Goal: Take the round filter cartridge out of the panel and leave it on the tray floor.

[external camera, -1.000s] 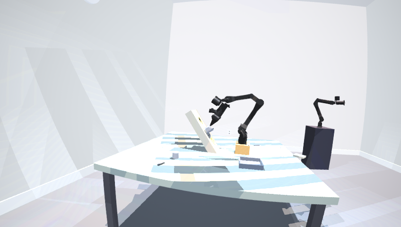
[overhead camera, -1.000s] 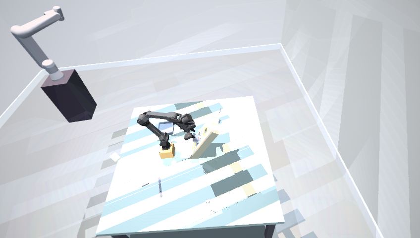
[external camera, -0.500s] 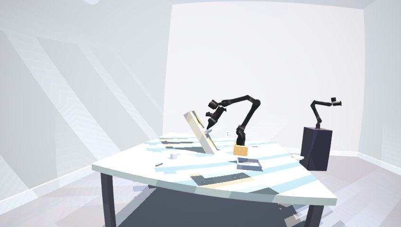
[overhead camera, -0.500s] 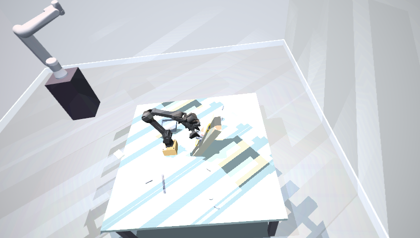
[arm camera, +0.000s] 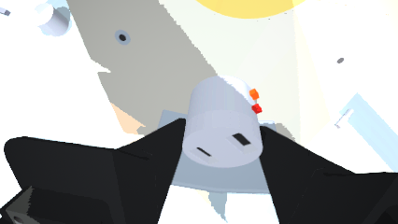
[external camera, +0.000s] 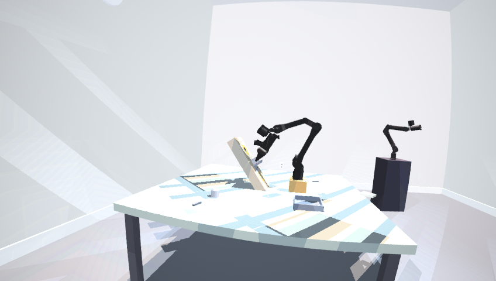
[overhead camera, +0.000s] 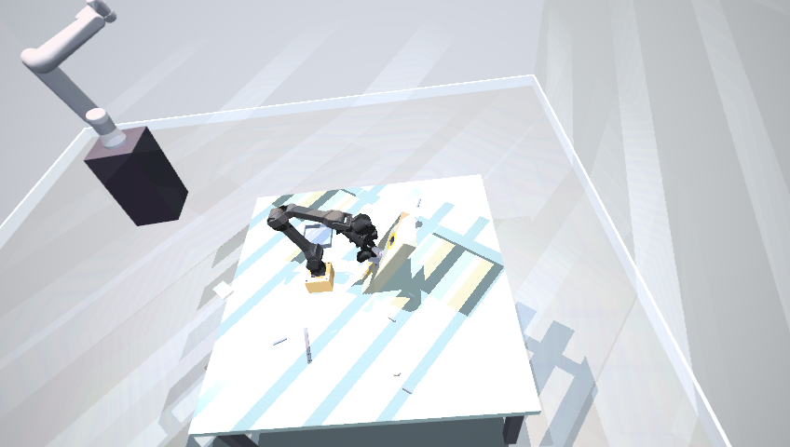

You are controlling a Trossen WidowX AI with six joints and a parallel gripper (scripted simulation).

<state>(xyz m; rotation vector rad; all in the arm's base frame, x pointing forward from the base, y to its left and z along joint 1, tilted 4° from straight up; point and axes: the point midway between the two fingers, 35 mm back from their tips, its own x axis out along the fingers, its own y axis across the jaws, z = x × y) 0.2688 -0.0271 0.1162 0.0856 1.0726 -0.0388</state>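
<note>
My gripper tip is 4 cm short of the cream service panel and 2 cm above it. The rest, counted from my gripper tip: round filter cartridge: right at my gripper tip; blue-grey tray: 31 cm to the left, 31 cm behind, 17 cm below.
</note>
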